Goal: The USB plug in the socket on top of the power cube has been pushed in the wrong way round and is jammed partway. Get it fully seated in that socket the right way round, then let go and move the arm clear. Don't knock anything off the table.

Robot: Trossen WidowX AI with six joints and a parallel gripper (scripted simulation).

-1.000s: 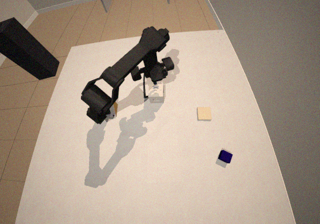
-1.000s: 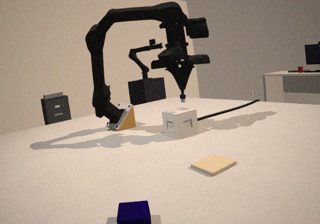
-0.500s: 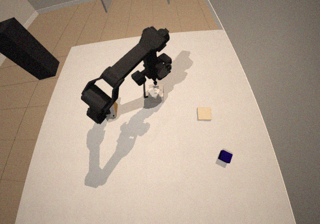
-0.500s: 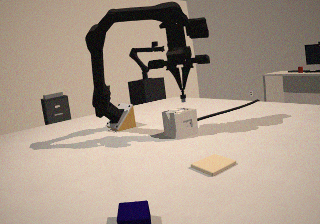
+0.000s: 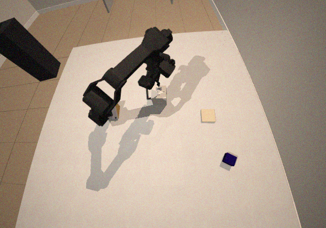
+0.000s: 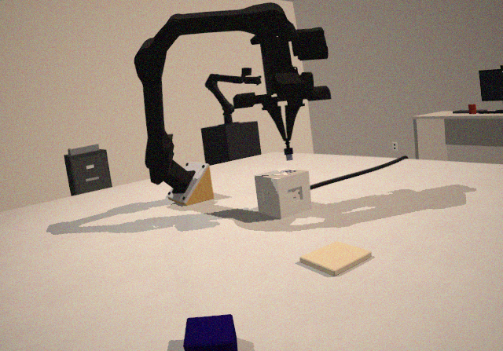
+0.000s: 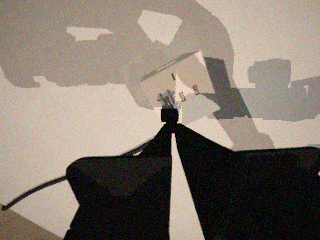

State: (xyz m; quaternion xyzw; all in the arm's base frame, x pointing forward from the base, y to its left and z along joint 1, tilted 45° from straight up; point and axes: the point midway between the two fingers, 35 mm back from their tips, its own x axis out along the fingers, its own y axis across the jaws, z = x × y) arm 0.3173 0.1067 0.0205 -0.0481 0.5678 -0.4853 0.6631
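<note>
Now: gripper tip 20 mm above the dark USB plug. The rest, counted from my gripper tip: dark blue block: 400 mm to the right, 260 mm ahead, 120 mm below; then flat tan pad: 230 mm ahead, 170 mm to the right, 130 mm below; then USB socket: 70 mm below.
</note>
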